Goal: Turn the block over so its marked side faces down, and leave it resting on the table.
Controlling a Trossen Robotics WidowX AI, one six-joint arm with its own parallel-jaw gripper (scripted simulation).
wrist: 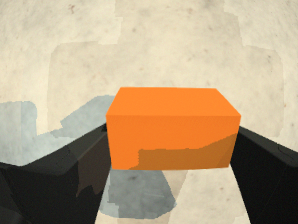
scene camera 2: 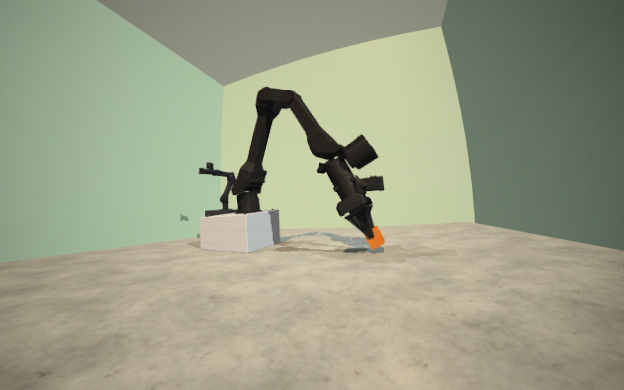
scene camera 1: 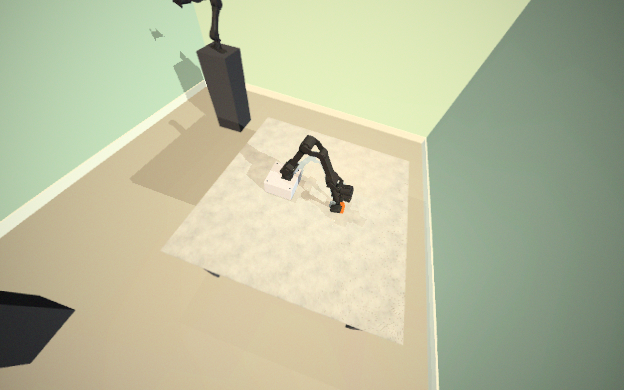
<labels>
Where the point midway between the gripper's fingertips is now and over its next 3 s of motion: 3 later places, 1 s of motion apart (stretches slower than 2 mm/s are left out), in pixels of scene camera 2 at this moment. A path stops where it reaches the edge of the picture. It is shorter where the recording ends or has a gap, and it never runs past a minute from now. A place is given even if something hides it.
The gripper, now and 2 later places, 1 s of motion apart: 373, 236; 384, 241; 378, 240
</labels>
